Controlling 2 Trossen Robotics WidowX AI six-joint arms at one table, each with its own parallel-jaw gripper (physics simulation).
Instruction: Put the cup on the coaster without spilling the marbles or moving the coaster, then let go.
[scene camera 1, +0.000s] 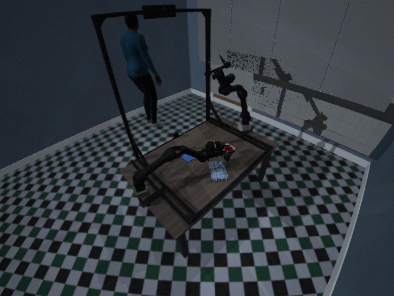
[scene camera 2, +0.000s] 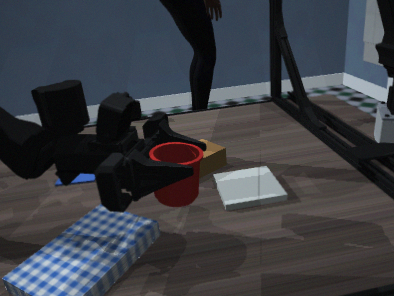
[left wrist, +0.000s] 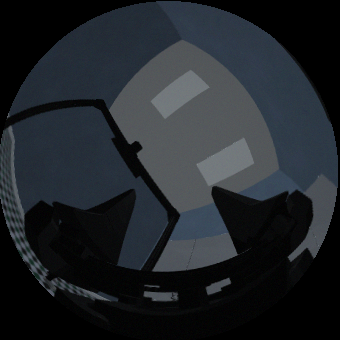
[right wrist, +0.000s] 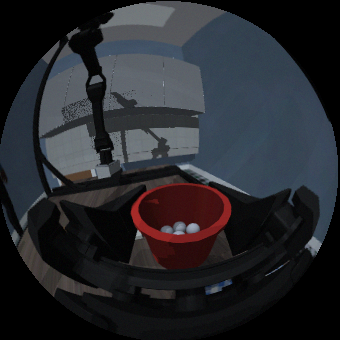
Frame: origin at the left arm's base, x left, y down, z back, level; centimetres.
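Where they show: left gripper, fingertip midpoint: (scene camera 1: 213, 57) (left wrist: 174, 192); right gripper, fingertip midpoint: (scene camera 1: 232, 148) (scene camera 2: 200, 158) (right wrist: 177, 186); left arm's base, origin of the base link: (scene camera 1: 245, 123) (right wrist: 106, 162); right arm's base, origin of the base link: (scene camera 1: 140, 187).
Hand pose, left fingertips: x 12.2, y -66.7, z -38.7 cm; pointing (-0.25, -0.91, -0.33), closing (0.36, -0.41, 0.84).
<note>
Each offset is from my left fingertips to the top centre of the thing. "spot": to the spot under its first point. Level surfaces: height alone.
A red cup @[dy +60.4, dx +25.8, dz +5.4 cm] (scene camera 1: 229, 148) (scene camera 2: 176, 192) (right wrist: 180, 252) is upright, with several pale marbles @[dy +65.4, dx +25.6, dz +7.4 cm] (right wrist: 179, 228) inside. My right gripper (scene camera 2: 196, 159) (right wrist: 177, 186) is shut on the cup, one finger on each side, and holds it above the table. A pale square tile @[dy +73.2, dx +11.4, dz +11.5 cm] (scene camera 2: 250, 186) lies to the right of the cup in scene camera 2. A thin blue square @[spot: dy +74.0, dx +14.3, dz -25.1 cm] (scene camera 1: 187, 158) (scene camera 2: 76, 179) lies at the left, partly hidden by the right arm. I cannot tell which square is the coaster. My left gripper (scene camera 1: 215, 65) (left wrist: 174, 192) is open and empty, raised high.
A wooden block @[dy +70.5, dx +6.2, dz -0.6 cm] (scene camera 2: 214, 159) lies behind the cup in scene camera 2, partly hidden. A blue-and-white checked slab @[dy +71.9, dx +34.7, dz -5.4 cm] (scene camera 1: 218, 171) (scene camera 2: 82, 255) lies at the front left there. A black frame (scene camera 1: 115, 90) stands over the table @[dy +74.4 cm] (scene camera 2: 330, 240). A person (scene camera 1: 136, 55) stands beyond it.
</note>
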